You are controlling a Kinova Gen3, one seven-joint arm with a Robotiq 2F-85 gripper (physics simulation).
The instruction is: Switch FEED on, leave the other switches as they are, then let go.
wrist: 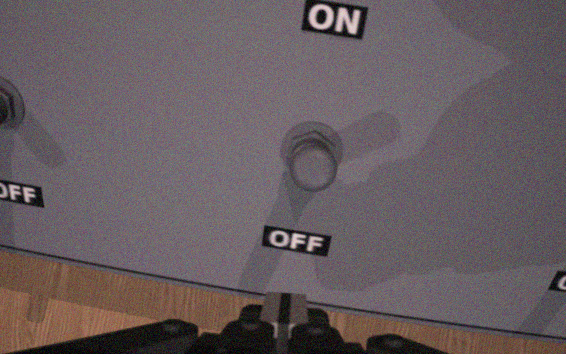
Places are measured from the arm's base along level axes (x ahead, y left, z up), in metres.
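Where they show: gripper, between the fingertips: (284, 321).
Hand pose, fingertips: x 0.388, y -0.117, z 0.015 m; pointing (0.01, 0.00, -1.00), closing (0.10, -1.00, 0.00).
Observation:
Each offset is from my fingertips to the centre of the thing. "*": to the spot under its first point. Level surfaces: height alone.
A switch lever @(* dx +0.052, dy +0.000, dz +0.043 m) (313, 167) stands out from the grey panel (150, 150), between an ON label @(* dx +0.100, dy +0.000, dz +0.017 m) (334, 19) above and an OFF label @(* dx +0.025, dy +0.000, dz -0.025 m) (296, 240) below. Its round tip faces the camera and shows slightly below its nut and round collar, on the OFF side; its exact tilt is hard to tell. The FEED name plate does not show. My gripper (284, 321) is shut and empty at the bottom of the view. Its fingertips appear below the OFF label, near the panel's lower edge, apart from the lever.
Part of another switch @(* dx +0.058, dy +0.113, dz -0.001 m) (6, 107) shows at the left edge, above its own OFF label @(* dx +0.025, dy +0.116, dz -0.025 m) (21, 193). A cut-off label @(* dx +0.025, dy -0.110, dz -0.025 m) (560, 281) shows at the lower right. A wooden surface @(dz -0.102 m) (110, 312) lies beyond the panel's lower edge. Shadows cross the panel.

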